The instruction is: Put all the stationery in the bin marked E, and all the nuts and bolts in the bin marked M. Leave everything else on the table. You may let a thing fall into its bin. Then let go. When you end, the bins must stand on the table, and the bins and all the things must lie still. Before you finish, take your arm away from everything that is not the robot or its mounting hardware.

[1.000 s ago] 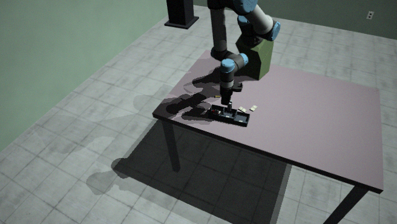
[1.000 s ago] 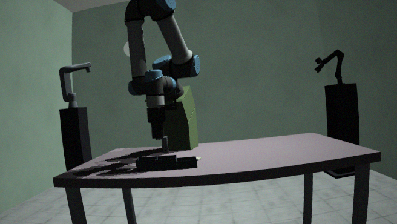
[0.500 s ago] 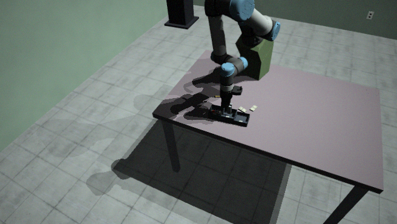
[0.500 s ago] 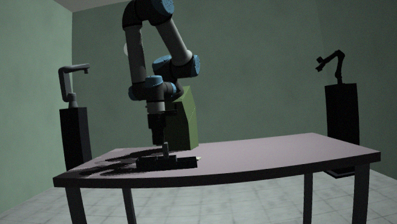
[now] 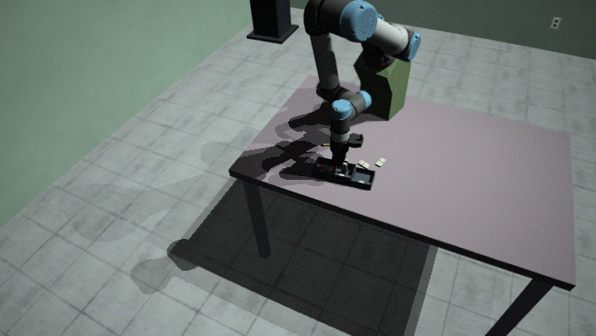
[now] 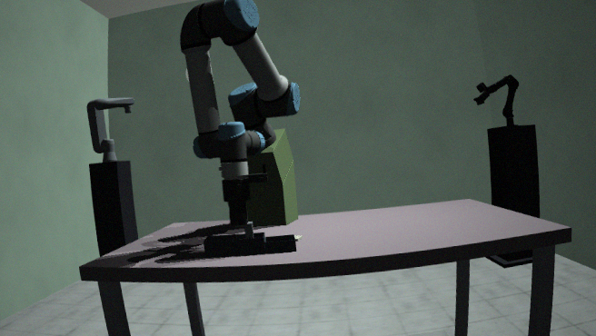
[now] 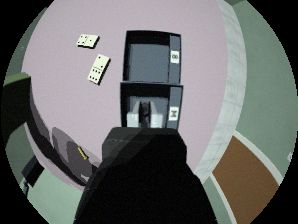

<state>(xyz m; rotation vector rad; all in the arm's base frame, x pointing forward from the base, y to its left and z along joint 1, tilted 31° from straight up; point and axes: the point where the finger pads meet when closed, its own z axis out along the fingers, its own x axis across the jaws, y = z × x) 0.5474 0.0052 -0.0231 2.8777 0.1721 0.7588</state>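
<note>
My gripper is now 150 mm past the yellow thing, 140 mm to the left of it and 30 mm above it. Also, from my hand: red item (10 mm ahead, 80 mm to the right, 20 mm below); small grey object (10 mm ahead, 80 mm to the right, 10 mm below).
</note>
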